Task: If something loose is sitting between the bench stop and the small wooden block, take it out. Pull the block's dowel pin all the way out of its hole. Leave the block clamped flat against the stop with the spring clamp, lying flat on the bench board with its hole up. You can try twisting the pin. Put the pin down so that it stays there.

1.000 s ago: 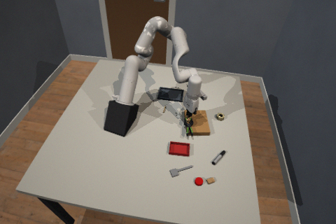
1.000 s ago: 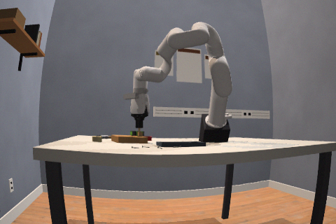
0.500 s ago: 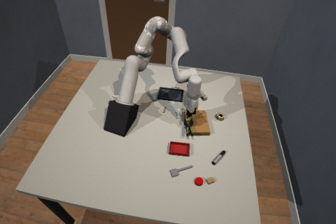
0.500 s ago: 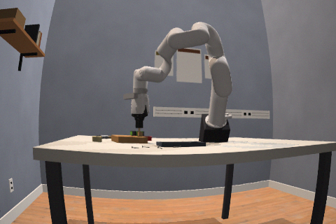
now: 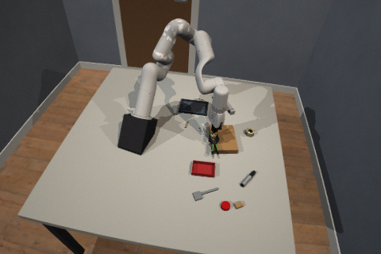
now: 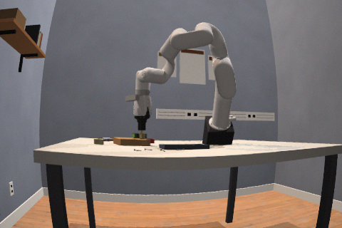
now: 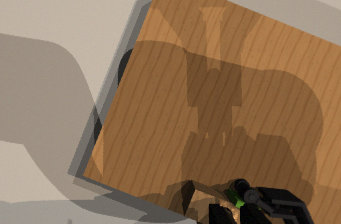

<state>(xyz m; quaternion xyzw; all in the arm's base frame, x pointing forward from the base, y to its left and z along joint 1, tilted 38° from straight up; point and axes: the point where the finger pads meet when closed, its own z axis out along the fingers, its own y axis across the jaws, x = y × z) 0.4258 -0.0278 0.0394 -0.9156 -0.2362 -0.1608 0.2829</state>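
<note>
Now: the dowel pin 2 cm below my hand. From my hand the other things lie so: red tray (4 cm behind, 23 cm to the right, 9 cm below); then small wooden block (5 cm below); then loose dowel (17 cm behind, 10 cm to the left, 9 cm below).
</note>
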